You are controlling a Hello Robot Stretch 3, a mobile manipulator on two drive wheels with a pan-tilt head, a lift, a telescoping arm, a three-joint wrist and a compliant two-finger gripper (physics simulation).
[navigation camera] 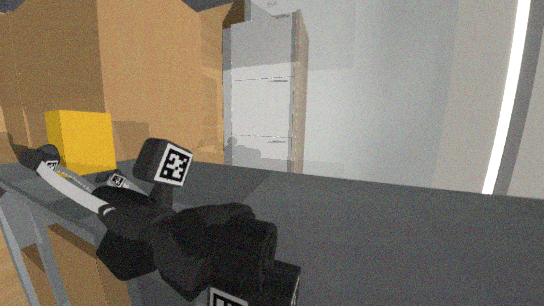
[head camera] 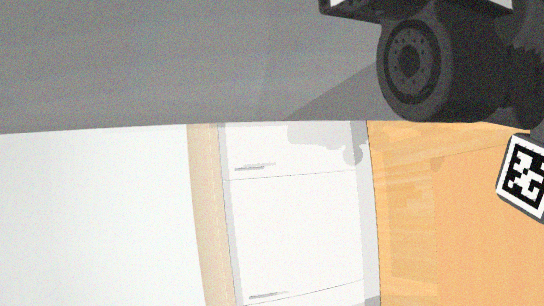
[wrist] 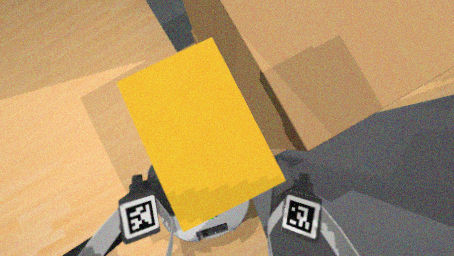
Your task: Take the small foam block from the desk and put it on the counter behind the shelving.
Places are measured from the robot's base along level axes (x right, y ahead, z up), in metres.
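Where they show: gripper, fingertip midpoint: [navigation camera: 73, 162] [wrist: 220, 177].
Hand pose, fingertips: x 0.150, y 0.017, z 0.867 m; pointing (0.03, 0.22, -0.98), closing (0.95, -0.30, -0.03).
Note:
After its pixels a point has its place.
The small foam block, yellow, [navigation camera: 86, 142] @[x 0.146, y 0.051, z 0.918 m] [wrist: 200, 130] @[x 0.152, y 0.050, z 0.918 m] is at the left in the navigation view and in the middle of the wrist view. My gripper [navigation camera: 82, 168] @[x 0.150, y 0.017, z 0.867 m] [wrist: 220, 177] @[x 0.150, y 0.017, z 0.867 m] is shut on it, with a finger at each side of its near end. The block is tilted in the wrist view and its shadow falls apart from it. The fingers and the block do not show in the head view. A wide dark grey surface [head camera: 150, 60] @[x 0.357, y -0.056, z 1.279 m] [navigation camera: 410, 240] @[x 0.330, y -0.061, z 1.381 m] [wrist: 415, 150] @[x 0.400, y -0.048, z 0.725 m] lies beside and below the arm; I cannot tell whether it is the desk or the counter.
A white cabinet with drawers [head camera: 300, 215] @[x 1.673, y 0.424, z 0.497 m] [navigation camera: 261, 110] @[x 1.659, y 0.501, z 0.525 m] stands beyond the grey surface. Tall wooden panels [navigation camera: 150, 65] @[x 0.295, y 0.252, z 0.810 m] rise behind the block. A brown box-like body [wrist: 320, 80] @[x 0.270, y 0.071, z 0.810 m] is close to the block's right in the wrist view. Thin grey bars [navigation camera: 44, 250] @[x 0.209, y -0.266, z 0.534 m] stand at the lower left.

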